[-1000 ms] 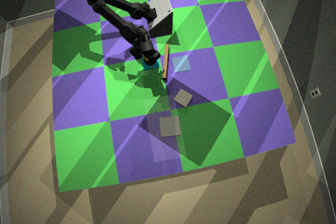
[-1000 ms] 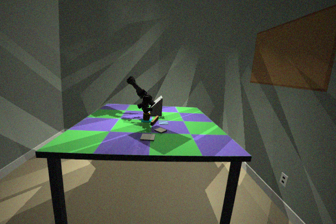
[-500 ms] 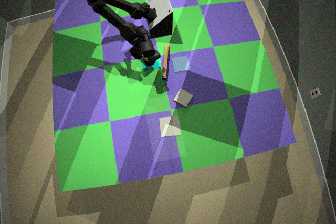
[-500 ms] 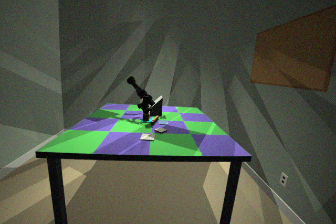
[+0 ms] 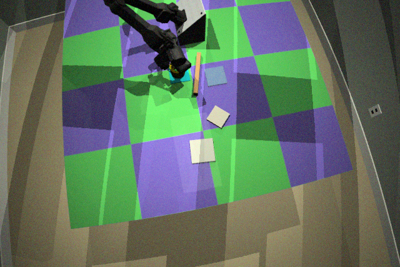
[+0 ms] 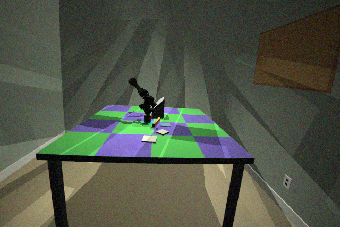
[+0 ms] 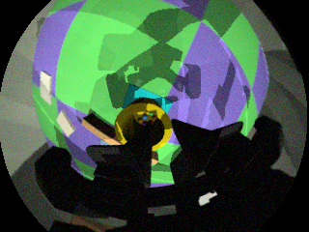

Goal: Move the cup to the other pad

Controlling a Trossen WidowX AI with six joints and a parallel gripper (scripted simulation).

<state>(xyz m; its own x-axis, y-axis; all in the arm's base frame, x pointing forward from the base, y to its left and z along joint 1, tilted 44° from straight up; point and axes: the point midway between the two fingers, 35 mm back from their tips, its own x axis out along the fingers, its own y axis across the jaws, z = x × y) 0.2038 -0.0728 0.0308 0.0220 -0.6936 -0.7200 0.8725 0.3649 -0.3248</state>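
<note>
Right now the yellow cup is 20 mm below my gripper tip, 20 mm ahead of it and 10 mm to the left of it. Also, from my gripper tip: pale blue pad: 180 mm to the left, 80 mm ahead, 60 mm below; then wooden bar: 100 mm to the left, 50 mm ahead, 40 mm below; then cyan pad: 60 mm below, 30 mm ahead, 10 mm to the left.
</note>
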